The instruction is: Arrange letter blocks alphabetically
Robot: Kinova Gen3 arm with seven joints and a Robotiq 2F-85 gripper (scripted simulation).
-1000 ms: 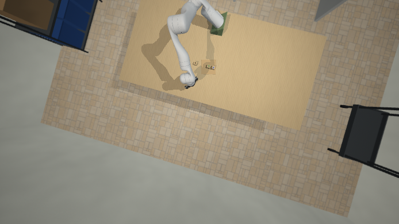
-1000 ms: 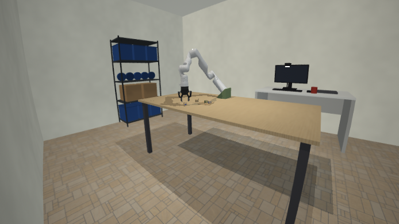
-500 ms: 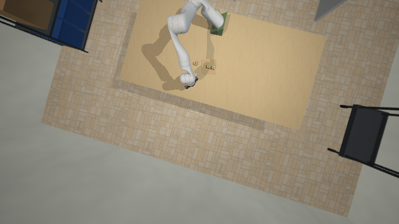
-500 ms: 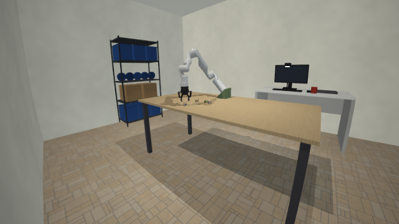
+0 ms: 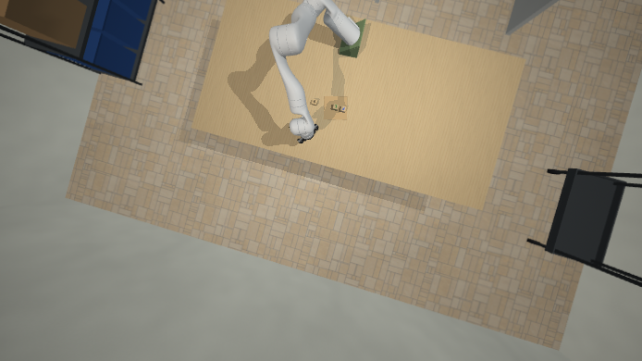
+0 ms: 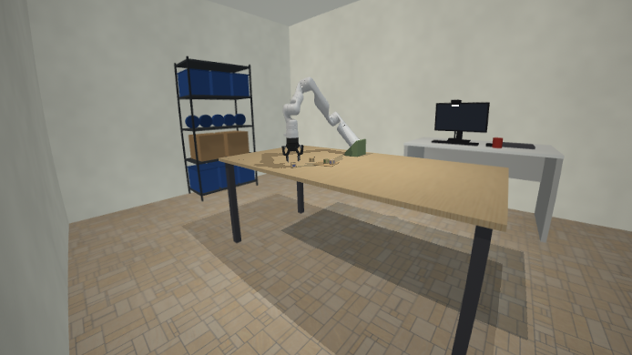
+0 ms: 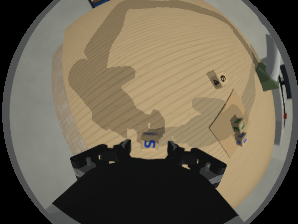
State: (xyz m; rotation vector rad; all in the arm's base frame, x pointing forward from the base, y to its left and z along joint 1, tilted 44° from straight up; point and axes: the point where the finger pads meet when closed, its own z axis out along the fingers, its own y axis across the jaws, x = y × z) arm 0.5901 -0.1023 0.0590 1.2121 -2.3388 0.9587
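The green-marked block lies 20 cm behind my hand, 11 cm to the left of it and 3 cm below it. Also, from my hand: tan mat (20 cm behind, 11 cm to the left, 5 cm below).
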